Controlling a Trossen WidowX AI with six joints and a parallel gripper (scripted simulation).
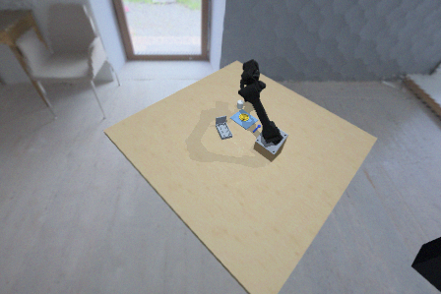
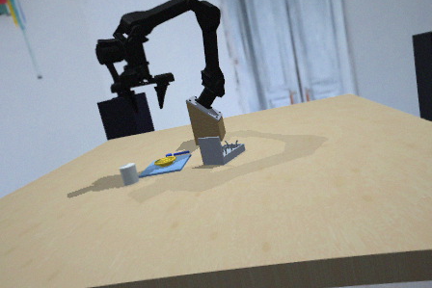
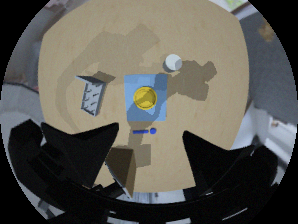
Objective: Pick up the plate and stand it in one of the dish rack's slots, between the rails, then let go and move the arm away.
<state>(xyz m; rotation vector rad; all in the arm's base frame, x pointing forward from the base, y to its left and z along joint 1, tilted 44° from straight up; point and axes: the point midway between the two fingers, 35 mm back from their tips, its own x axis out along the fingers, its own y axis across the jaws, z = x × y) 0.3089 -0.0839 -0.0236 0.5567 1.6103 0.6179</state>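
The yellow plate lies 1 cm ahead of my gripper tip, 2 cm to the left of it and 16 cm below it. Also, from my gripper tip: blue utensil 11 cm behind, 17 cm below; white cup 12 cm ahead, 5 cm to the right, 15 cm below; grey dish rack 20 cm to the left, 15 cm below.
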